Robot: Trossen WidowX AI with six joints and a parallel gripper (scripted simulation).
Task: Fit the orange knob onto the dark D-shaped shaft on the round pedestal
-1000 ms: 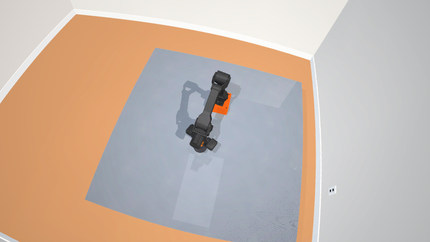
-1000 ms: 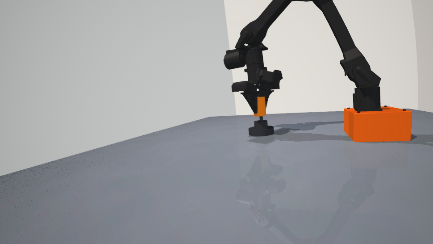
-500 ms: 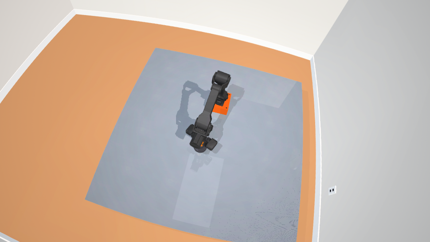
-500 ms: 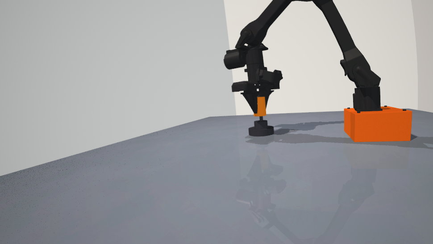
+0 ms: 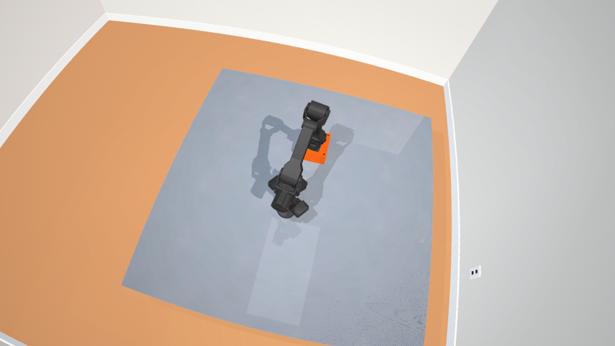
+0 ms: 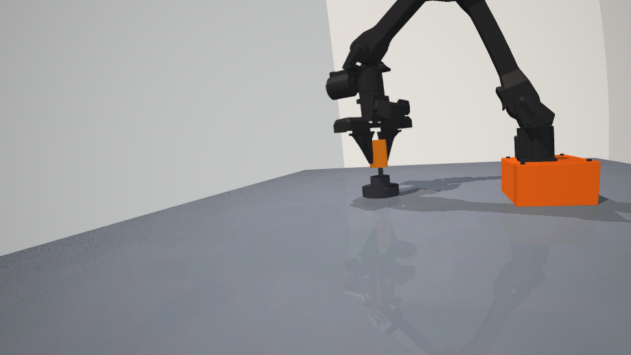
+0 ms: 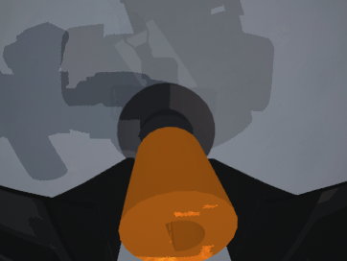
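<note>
My gripper tip is 20 mm below the orange knob. From my gripper tip the other things lie so: round dark pedestal 40 mm below.
</note>
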